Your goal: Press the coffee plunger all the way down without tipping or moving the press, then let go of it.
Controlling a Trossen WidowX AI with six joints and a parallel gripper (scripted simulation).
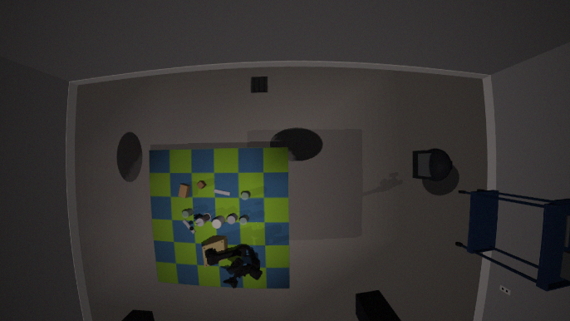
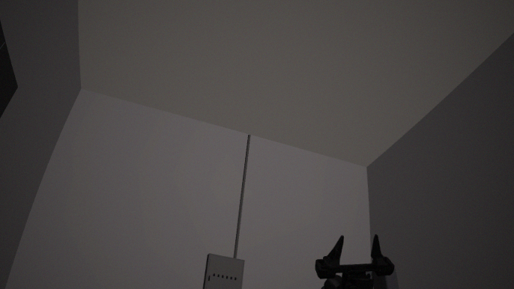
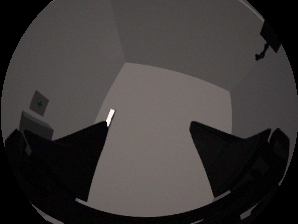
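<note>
Now: gripper tip 350 mm above the coffee press, 330 mm to the right of it and 230 mm short of it.
</note>
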